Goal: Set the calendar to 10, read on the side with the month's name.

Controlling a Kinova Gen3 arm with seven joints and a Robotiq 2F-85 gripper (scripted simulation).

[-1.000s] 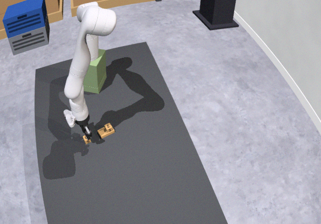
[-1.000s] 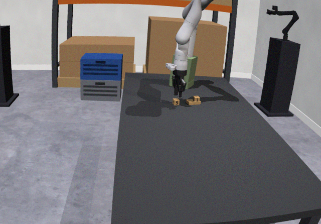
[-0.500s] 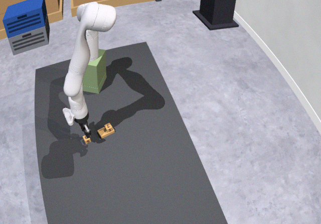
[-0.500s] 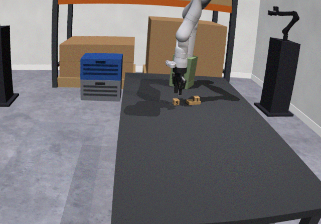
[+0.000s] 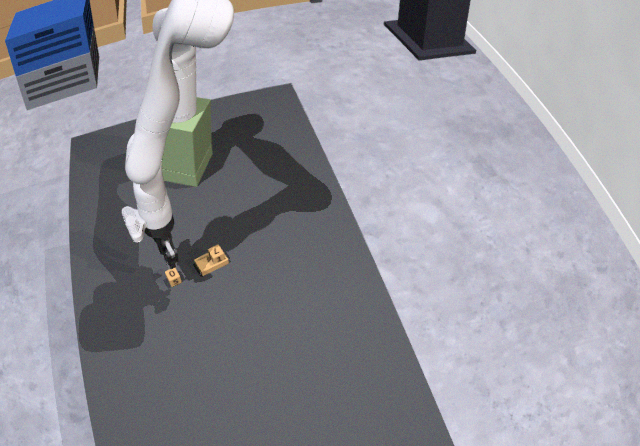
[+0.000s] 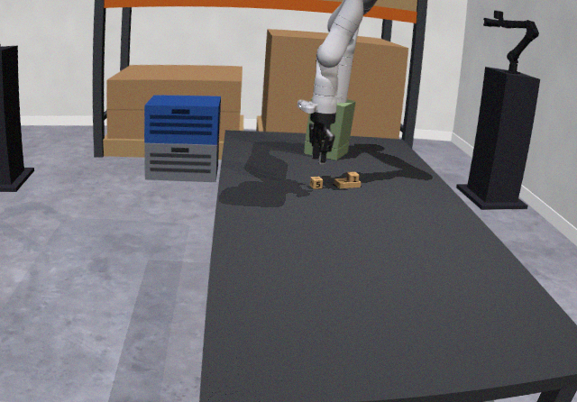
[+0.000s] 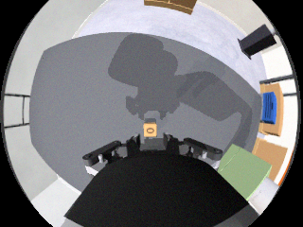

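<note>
Right now the wooden calendar tray is 2 cm behind my hand, 10 cm to the left of it and 9 cm below it.
</note>
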